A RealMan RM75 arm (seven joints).
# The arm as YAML. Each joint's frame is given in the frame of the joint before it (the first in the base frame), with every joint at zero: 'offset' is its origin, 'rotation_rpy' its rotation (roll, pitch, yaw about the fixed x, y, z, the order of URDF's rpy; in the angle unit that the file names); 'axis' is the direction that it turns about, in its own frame. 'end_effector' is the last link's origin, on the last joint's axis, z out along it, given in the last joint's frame.
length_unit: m
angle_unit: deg
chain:
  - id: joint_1
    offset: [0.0, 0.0, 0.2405]
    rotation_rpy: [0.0, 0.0, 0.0]
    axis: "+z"
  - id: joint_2
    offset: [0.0, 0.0, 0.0]
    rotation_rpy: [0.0, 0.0, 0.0]
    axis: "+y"
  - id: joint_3
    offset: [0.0, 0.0, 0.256]
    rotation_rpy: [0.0, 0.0, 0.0]
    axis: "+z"
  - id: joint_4
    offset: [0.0, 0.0, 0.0]
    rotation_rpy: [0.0, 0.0, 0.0]
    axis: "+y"
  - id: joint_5
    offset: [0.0, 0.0, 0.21]
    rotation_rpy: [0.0, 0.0, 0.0]
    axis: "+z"
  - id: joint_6
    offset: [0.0, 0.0, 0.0]
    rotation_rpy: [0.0, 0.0, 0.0]
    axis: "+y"
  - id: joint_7
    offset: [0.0, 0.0, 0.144]
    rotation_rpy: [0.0, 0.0, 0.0]
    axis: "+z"
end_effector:
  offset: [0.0, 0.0, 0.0]
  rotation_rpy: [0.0, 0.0, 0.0]
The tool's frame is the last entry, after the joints.
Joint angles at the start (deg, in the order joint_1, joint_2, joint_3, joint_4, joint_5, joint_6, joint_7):
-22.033 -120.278 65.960 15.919 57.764 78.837 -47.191
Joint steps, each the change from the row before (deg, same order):
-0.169 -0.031 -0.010 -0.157 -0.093 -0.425 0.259
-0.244 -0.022 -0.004 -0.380 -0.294 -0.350 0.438
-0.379 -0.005 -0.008 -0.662 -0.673 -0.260 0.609
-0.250 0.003 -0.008 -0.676 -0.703 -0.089 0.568
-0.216 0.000 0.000 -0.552 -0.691 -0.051 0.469
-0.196 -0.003 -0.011 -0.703 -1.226 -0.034 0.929
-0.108 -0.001 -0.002 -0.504 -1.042 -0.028 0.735
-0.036 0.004 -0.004 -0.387 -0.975 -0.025 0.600
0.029 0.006 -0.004 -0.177 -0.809 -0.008 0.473
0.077 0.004 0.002 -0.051 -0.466 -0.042 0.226
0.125 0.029 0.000 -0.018 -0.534 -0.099 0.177
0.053 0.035 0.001 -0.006 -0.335 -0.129 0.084
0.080 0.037 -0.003 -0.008 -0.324 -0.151 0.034
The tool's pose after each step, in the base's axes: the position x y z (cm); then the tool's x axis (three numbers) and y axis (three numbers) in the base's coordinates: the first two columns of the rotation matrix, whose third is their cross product. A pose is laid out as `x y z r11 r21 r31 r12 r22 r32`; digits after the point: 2 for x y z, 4 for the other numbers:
-28.16 30.30 -4.00 0.5797 0.1188 0.8061 0.6221 -0.7035 -0.3436
-28.19 30.40 -4.07 0.5826 0.1183 0.8041 0.6237 -0.6995 -0.3489
-28.21 30.53 -4.12 0.5828 0.1158 0.8043 0.6274 -0.6933 -0.3547
-28.27 30.58 -4.15 0.5811 0.1138 0.8058 0.6323 -0.6866 -0.3590
-28.31 30.64 -4.16 0.5788 0.1112 0.8079 0.6369 -0.6803 -0.3627
-28.40 30.73 -4.09 0.5764 0.1023 0.8108 0.6431 -0.6689 -0.3728
-28.49 30.79 -4.00 0.5743 0.0947 0.8132 0.6486 -0.6587 -0.3814
-28.60 30.84 -3.90 0.5718 0.0878 0.8157 0.6545 -0.6483 -0.3890
-28.69 30.88 -3.77 0.5700 0.0806 0.8177 0.6587 -0.6397 -0.3962
-28.76 30.89 -3.69 0.5689 0.0771 0.8188 0.6619 -0.6338 -0.4002
-28.89 30.91 -3.57 0.5675 0.0741 0.8201 0.6665 -0.6261 -0.4046
-28.97 30.94 -3.49 0.5669 0.0728 0.8205 0.6696 -0.6209 -0.4076
-29.07 30.96 -3.41 0.5660 0.0725 0.8212 0.6735 -0.6152 -0.4099

